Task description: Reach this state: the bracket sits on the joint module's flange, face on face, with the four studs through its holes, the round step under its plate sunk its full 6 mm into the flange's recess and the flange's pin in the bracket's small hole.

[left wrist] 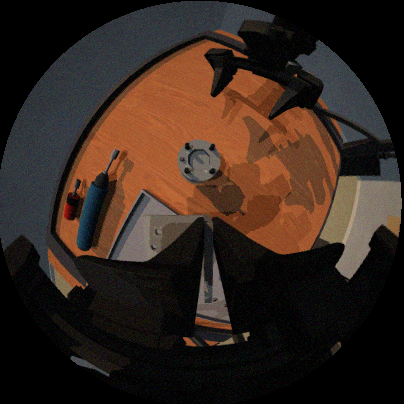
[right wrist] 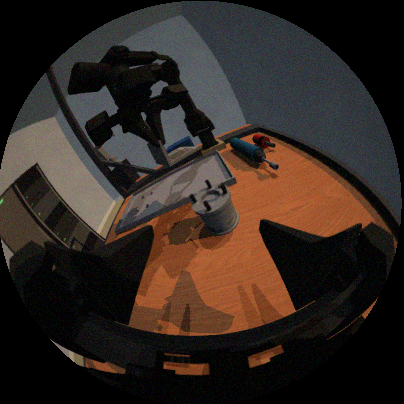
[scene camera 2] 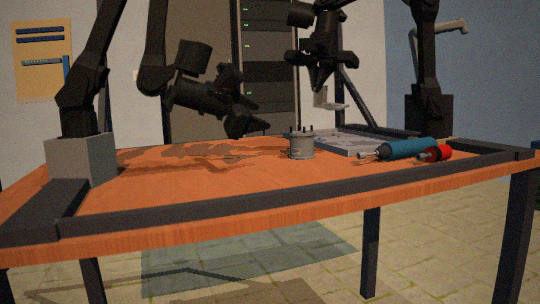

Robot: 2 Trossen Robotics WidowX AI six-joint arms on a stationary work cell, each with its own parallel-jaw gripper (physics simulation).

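Frame: origin at the left arm's base, x back, y right, z up, level; millimetres.
Where they show: left gripper, fingertip midpoint: (left wrist: 207,222) (right wrist: 161,145) (scene camera 2: 314,91); right gripper, fingertip midpoint: (left wrist: 238,104) (right wrist: 207,228) (scene camera 2: 263,116); left arm's base, link origin: (right wrist: 209,144) (scene camera 2: 433,137); right arm's base, link origin: (scene camera 2: 79,136).
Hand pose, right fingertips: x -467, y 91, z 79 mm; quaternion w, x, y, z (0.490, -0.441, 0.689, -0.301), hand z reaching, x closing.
Note:
Each offset is from my right fingertips to the centre of the thing.
The grey joint module @[dx +91, dy -7, dz -64 mm] (scene camera 2: 302,146) (left wrist: 200,178) (right wrist: 220,217) stands upright on the table, its flange facing up with a round recess and black studs. My left gripper (scene camera 2: 317,89) (left wrist: 207,222) (right wrist: 161,145) is shut on the upright wall of the light-grey bracket @[dx +197, dy +16, dz +33 mm] (scene camera 2: 331,105) (left wrist: 172,231) (right wrist: 184,156). The bracket's plate is roughly level, above and apart from the module, to its right in the scene view. Two plate holes show in the left wrist view; the fingers hide the rest. The round step is hard to make out. My right gripper (scene camera 2: 262,116) (left wrist: 238,104) (right wrist: 207,228) is open and empty, above the table.
A shallow grey tray @[dx +309, dy +123, dz -93 mm] (scene camera 2: 350,150) (left wrist: 125,215) (right wrist: 150,218) lies beside the module. A blue tool @[dx +255, dy -161, dz -81 mm] (scene camera 2: 412,148) (left wrist: 92,215) (right wrist: 247,150) and a red tool @[dx +282, dy -233, dz -84 mm] (scene camera 2: 440,153) (left wrist: 71,206) (right wrist: 261,140) lie near the table edge. A dark rail (scene camera 2: 250,199) borders the table.

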